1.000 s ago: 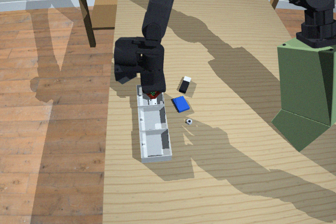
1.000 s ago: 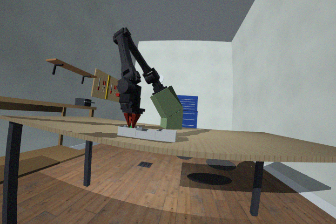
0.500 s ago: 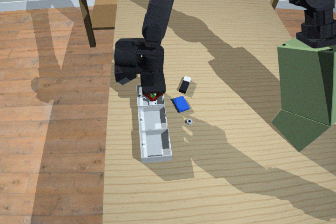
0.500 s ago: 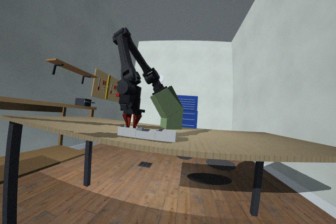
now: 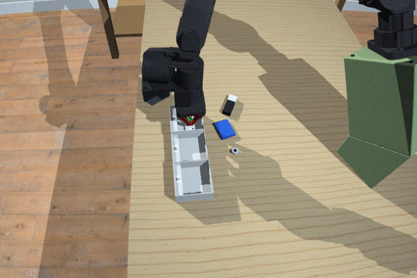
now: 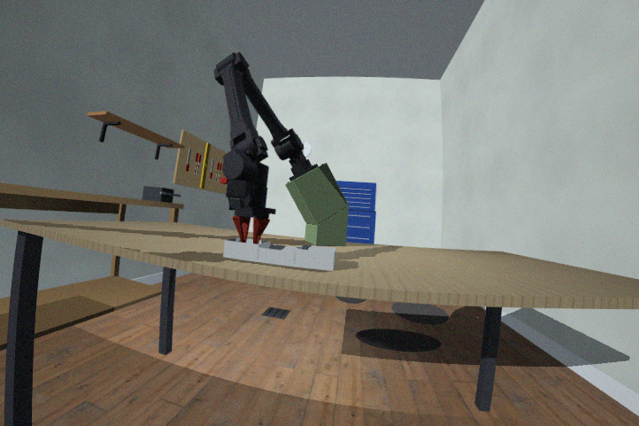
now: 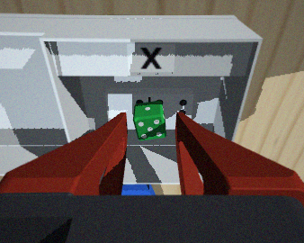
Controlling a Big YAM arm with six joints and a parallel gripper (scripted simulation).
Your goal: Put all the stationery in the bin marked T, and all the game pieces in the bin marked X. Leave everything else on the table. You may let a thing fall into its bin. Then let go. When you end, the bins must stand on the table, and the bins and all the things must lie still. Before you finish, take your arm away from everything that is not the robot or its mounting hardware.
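The green die is 1 cm below my hand. Also, from my hand: grey bin tray: 8 cm to the left, 1 cm below; then flat blue block: 9 cm behind, 3 cm below, 2 cm to the left; then white domino: 2 cm below.
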